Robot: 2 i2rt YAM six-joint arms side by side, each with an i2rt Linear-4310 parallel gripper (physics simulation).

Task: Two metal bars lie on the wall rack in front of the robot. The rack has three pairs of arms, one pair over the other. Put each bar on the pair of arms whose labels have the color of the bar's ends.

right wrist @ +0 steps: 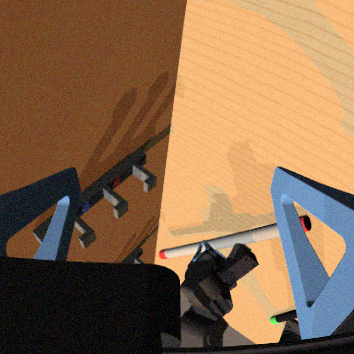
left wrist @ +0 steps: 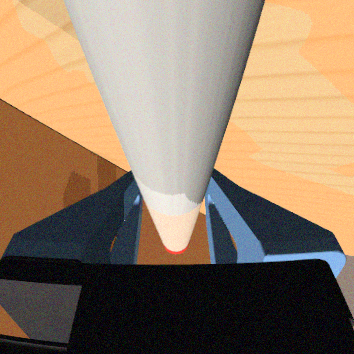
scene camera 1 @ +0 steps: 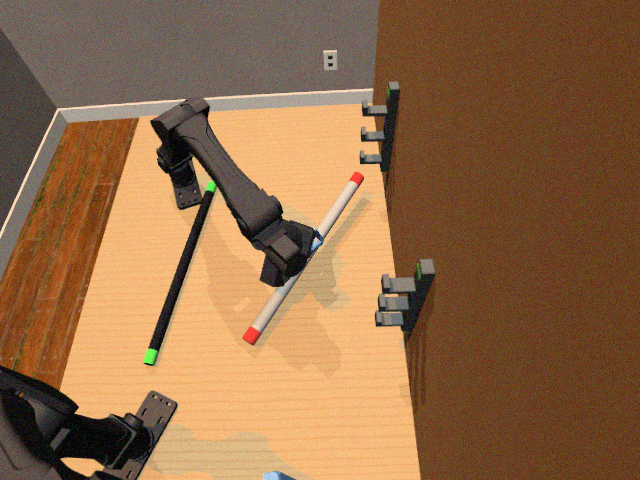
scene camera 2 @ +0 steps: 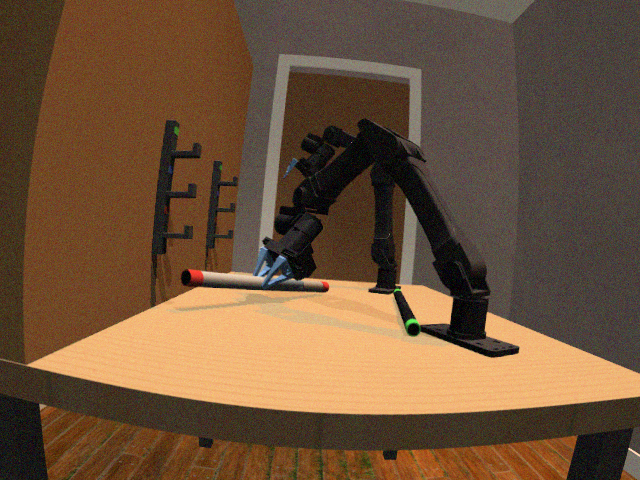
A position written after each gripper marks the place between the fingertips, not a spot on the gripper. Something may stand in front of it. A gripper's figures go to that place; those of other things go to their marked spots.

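You've got the left gripper [left wrist: 173,177] at 0.13 m from the lens, and then there's a brown wall [left wrist: 52,171], which is 0.29 m from the lens.
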